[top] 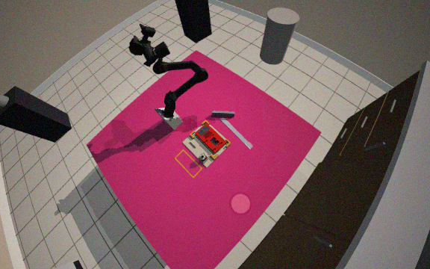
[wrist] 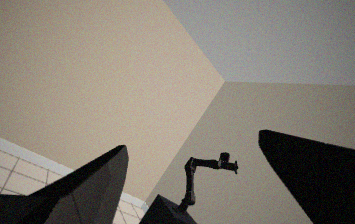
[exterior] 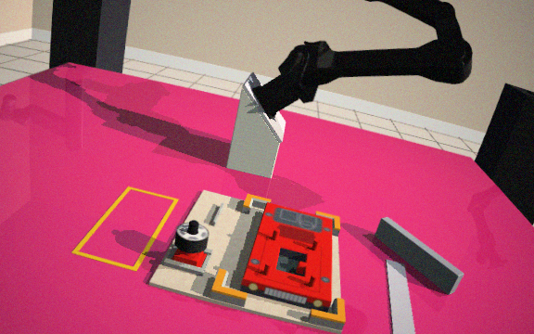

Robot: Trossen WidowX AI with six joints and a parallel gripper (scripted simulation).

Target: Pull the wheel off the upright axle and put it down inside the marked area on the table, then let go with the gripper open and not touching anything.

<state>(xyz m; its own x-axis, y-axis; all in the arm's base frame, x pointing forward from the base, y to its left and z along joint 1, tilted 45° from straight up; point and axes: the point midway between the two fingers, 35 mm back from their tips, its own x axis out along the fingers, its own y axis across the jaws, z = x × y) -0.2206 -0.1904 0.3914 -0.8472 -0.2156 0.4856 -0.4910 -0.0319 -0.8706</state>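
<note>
Now: gripper tip 65 cm short of the wheel, 49 cm above it and 14 cm to the left of it.
</note>
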